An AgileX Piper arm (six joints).
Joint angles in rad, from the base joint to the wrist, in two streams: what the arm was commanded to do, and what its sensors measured. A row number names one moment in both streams.
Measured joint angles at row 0:
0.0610, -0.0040, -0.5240, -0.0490, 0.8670, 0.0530
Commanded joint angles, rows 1 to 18:
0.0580, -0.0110, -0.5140, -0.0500, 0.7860, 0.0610
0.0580, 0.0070, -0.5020, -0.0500, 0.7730, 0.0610
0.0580, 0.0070, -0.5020, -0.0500, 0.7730, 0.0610
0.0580, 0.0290, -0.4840, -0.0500, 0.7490, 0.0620
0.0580, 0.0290, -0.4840, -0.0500, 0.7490, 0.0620
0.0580, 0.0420, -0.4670, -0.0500, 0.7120, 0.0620
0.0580, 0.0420, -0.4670, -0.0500, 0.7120, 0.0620
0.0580, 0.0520, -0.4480, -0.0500, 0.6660, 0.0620
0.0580, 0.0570, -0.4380, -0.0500, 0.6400, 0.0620
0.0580, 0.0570, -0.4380, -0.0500, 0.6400, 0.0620
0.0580, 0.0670, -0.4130, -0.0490, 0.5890, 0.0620
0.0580, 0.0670, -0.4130, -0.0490, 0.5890, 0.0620
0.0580, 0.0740, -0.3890, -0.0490, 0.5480, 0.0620
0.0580, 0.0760, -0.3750, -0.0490, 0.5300, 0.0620
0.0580, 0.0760, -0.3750, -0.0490, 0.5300, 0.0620
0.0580, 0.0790, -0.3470, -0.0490, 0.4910, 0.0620
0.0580, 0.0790, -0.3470, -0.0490, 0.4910, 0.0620
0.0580, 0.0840, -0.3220, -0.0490, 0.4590, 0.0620
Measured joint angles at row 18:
0.0610, 0.0760, -0.3510, -0.0490, 0.5190, 0.0530
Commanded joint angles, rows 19 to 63:
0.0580, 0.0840, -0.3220, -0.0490, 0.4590, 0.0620
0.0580, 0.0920, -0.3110, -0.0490, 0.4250, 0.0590
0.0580, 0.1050, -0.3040, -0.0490, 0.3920, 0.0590
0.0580, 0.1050, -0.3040, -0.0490, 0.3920, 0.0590
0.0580, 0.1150, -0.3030, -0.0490, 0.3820, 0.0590
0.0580, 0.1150, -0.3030, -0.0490, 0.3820, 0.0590
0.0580, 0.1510, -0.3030, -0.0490, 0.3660, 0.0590
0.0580, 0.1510, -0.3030, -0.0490, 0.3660, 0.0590
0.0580, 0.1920, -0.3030, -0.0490, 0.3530, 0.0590
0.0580, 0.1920, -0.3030, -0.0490, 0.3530, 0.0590
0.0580, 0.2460, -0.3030, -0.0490, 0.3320, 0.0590
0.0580, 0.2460, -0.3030, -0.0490, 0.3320, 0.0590
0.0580, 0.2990, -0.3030, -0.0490, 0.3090, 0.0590
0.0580, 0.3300, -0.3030, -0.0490, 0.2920, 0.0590
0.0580, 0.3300, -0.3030, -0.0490, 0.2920, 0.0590
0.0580, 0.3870, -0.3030, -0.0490, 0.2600, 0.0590
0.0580, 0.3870, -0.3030, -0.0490, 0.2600, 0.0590
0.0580, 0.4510, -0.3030, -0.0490, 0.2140, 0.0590
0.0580, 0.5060, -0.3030, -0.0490, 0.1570, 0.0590
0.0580, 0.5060, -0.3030, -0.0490, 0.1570, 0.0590
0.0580, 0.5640, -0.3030, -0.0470, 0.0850, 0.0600
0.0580, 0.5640, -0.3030, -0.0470, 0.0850, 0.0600
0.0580, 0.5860, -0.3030, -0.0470, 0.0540, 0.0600
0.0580, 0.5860, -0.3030, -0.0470, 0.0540, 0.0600
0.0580, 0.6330, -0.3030, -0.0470, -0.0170, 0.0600
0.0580, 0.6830, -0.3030, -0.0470, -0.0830, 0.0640
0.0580, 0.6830, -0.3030, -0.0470, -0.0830, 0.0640
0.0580, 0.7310, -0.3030, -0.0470, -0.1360, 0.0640
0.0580, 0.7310, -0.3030, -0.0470, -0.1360, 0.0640
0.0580, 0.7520, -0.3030, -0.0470, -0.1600, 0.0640
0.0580, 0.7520, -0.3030, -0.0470, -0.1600, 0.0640
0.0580, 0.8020, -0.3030, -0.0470, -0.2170, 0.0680
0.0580, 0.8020, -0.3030, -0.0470, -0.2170, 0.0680
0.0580, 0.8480, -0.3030, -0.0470, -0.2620, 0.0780
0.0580, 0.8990, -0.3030, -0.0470, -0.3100, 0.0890
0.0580, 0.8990, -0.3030, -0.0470, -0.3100, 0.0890
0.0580, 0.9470, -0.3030, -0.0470, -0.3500, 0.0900
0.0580, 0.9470, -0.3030, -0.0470, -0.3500, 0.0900
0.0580, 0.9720, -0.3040, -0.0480, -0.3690, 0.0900
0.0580, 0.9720, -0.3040, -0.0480, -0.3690, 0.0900
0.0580, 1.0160, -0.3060, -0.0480, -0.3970, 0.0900
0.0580, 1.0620, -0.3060, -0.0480, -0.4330, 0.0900
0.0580, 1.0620, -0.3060, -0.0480, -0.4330, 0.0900
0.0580, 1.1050, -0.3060, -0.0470, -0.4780, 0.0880
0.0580, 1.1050, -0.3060, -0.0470, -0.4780, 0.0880
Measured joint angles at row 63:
0.0610, 1.0580, -0.3020, -0.0480, -0.4050, 0.0830
